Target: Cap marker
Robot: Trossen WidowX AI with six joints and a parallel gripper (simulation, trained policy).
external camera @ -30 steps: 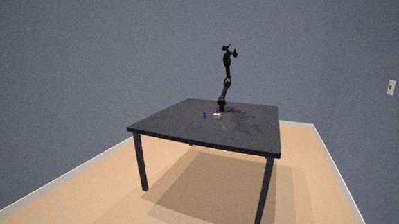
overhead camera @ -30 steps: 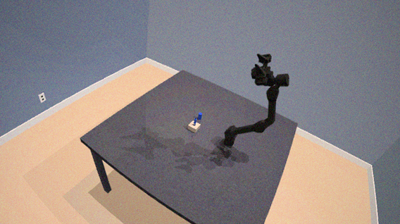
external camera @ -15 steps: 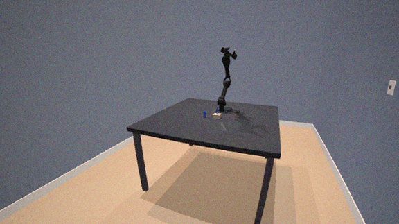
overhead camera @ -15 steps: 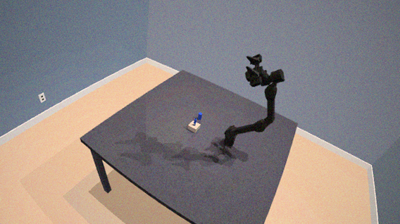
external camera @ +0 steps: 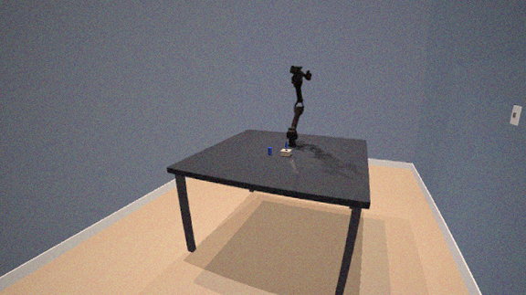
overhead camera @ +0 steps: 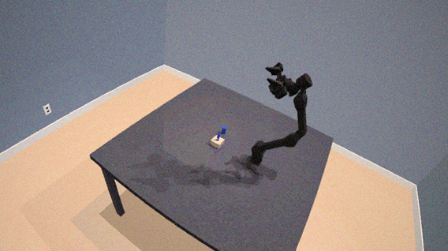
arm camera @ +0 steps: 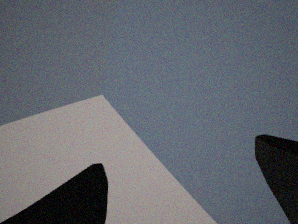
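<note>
Now: gripper tip 240 mm short of the blue cap, 210 mm to the left of it and 630 mm above it. Also, from my gripper tip: holder block 210 mm ahead, 90 mm to the right, 640 mm below; then blue marker 210 mm ahead, 90 mm to the right, 580 mm below.
</note>
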